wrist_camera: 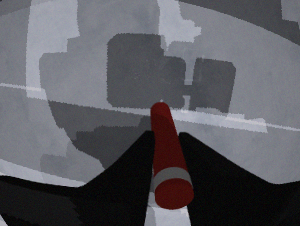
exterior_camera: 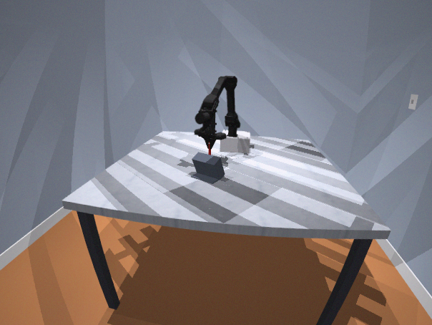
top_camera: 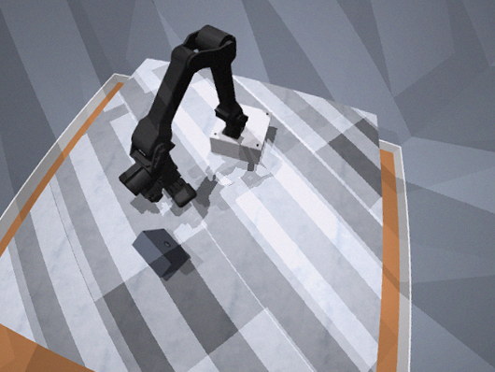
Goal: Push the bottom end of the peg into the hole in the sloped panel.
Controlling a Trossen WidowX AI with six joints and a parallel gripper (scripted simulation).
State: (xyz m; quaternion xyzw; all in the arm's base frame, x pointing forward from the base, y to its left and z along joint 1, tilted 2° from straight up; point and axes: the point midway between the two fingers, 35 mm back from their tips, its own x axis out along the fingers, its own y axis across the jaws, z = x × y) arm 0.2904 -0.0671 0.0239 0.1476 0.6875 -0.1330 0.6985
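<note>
Now: gripper tip 180 mm short of the sloped panel, 50 mm to the right of it and 30 mm above it. The rest, counted from my gripper tip: red peg: 20 mm above.
</note>
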